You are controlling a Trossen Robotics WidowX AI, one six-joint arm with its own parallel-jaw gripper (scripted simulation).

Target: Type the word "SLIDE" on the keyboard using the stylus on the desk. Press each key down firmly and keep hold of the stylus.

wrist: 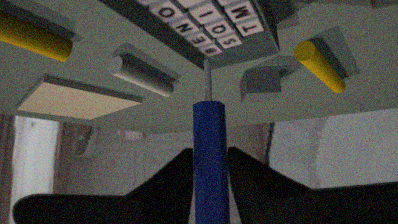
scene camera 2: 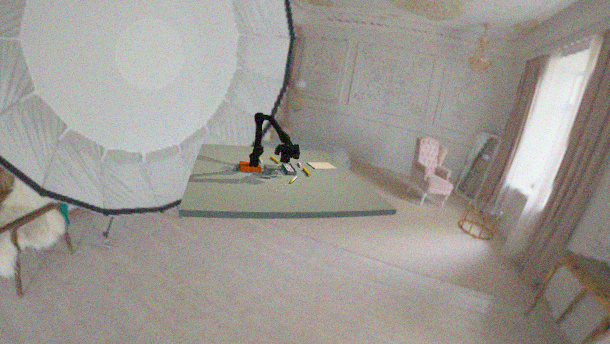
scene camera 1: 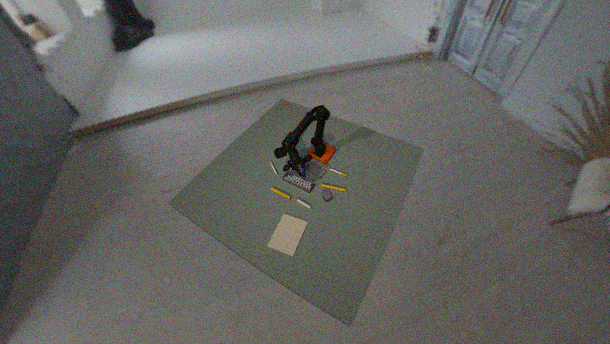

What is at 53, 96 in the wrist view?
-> A beige sheet.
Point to a beige sheet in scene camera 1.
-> At 288, 233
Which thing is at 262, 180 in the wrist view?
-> My gripper.
